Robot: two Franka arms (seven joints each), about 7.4 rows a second.
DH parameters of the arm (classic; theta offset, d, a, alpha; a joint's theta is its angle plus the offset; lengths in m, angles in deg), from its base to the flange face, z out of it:
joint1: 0 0.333 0 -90
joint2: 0 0 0 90
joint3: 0 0.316 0.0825 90
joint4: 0 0 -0.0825 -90
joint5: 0 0.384 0 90
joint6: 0 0 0.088 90
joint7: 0 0.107 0 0
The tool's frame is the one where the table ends.
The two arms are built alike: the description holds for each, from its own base.
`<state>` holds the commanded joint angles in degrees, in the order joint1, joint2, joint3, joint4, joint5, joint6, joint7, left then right.
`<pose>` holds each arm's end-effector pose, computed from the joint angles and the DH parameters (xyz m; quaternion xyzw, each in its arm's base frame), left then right.
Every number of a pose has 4 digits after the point. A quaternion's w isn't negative.
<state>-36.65 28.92 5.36 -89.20 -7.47 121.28 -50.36 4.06 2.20 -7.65 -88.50 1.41 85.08 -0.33</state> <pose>0.5871 -0.3747 0.3608 0.9806 0.1908 -0.0005 0.0448 0.5557 -0.0306 0.6085 -0.9984 0.0280 0.0485 0.0114</pose>
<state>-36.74 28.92 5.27 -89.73 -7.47 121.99 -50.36 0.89 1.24 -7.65 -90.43 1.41 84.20 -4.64</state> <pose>0.5856 -0.3758 0.3576 0.9807 0.1900 0.0006 0.0459 0.5455 -0.0610 0.6010 -0.9977 0.0181 0.0636 0.0173</pose>
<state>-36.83 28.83 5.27 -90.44 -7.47 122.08 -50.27 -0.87 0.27 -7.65 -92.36 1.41 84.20 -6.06</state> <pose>0.5830 -0.3751 0.3530 0.9811 0.1889 -0.0028 0.0427 0.5372 -0.0774 0.5947 -0.9970 0.0211 0.0714 0.0212</pose>
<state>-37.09 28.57 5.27 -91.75 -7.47 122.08 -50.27 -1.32 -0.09 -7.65 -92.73 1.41 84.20 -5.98</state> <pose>0.5773 -0.3746 0.3455 0.9815 0.1875 -0.0096 0.0366 0.5346 -0.0816 0.5951 -0.9969 0.0257 0.0713 0.0219</pose>
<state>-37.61 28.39 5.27 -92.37 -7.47 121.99 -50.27 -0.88 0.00 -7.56 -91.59 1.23 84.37 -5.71</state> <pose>0.5717 -0.3782 0.3425 0.9824 0.1834 -0.0133 0.0335 0.5370 -0.0772 0.6036 -0.9977 0.0234 0.0612 0.0184</pose>
